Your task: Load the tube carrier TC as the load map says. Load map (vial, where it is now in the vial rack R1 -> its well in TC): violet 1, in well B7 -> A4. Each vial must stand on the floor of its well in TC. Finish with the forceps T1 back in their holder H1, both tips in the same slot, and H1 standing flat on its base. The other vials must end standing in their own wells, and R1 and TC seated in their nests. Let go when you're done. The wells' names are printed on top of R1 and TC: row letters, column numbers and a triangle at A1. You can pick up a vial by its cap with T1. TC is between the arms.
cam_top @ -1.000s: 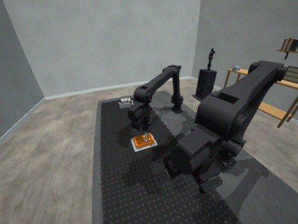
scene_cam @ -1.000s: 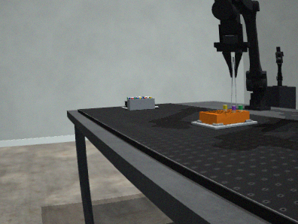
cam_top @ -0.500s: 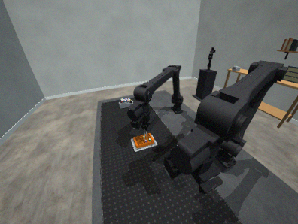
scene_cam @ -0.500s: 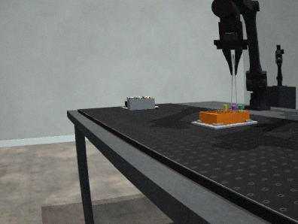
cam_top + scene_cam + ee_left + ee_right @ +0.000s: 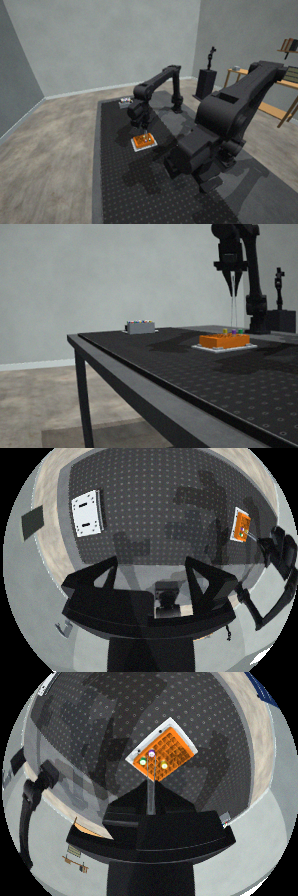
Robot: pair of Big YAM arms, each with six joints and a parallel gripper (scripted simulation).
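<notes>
Right now the orange tube carrier is 10 mm ahead of my right hand, 30 mm to the right of it and 140 mm below it.
</notes>
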